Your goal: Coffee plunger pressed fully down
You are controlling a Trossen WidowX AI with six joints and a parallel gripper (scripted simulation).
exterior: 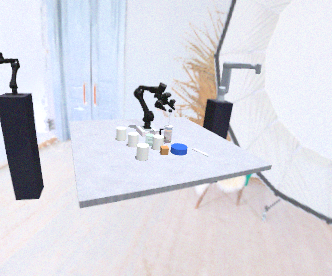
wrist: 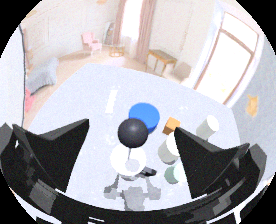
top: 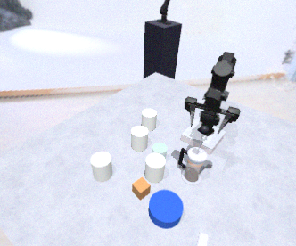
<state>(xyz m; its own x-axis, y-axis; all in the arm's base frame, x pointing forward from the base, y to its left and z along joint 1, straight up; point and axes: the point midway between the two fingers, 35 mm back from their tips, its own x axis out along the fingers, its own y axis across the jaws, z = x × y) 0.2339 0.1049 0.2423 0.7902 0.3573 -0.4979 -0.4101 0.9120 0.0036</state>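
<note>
The coffee press is 2 cm to the right of my gripper tip and 14 cm below it. The rest, counted from my gripper tip: blue round disc: 19 cm ahead, 3 cm to the left, 24 cm below; pale green disc: 3 cm ahead, 16 cm to the right, 23 cm below; small white stick: 22 cm ahead, 20 cm to the left, 26 cm below.
</note>
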